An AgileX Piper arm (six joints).
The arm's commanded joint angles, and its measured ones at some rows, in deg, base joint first. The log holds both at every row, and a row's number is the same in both.
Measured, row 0:
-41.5, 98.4, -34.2, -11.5, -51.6, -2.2
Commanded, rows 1 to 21:
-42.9, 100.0, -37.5, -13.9, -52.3, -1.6
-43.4, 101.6, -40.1, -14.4, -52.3, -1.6
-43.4, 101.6, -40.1, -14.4, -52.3, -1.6
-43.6, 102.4, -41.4, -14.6, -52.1, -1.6
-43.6, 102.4, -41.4, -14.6, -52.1, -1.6
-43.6, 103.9, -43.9, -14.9, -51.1, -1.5
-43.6, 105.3, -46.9, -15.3, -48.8, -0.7
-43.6, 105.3, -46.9, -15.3, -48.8, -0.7
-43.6, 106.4, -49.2, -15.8, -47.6, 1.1
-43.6, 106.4, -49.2, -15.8, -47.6, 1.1
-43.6, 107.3, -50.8, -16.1, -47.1, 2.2
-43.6, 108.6, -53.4, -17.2, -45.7, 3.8
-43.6, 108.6, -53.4, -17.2, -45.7, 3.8
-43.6, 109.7, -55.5, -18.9, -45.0, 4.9
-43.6, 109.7, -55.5, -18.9, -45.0, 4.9
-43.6, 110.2, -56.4, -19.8, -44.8, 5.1
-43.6, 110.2, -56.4, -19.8, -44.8, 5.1
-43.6, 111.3, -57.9, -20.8, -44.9, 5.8
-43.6, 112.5, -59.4, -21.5, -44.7, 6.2
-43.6, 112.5, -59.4, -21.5, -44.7, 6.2
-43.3, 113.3, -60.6, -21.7, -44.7, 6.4
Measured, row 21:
-43.4, 112.2, -58.6, -20.3, -45.0, 5.8
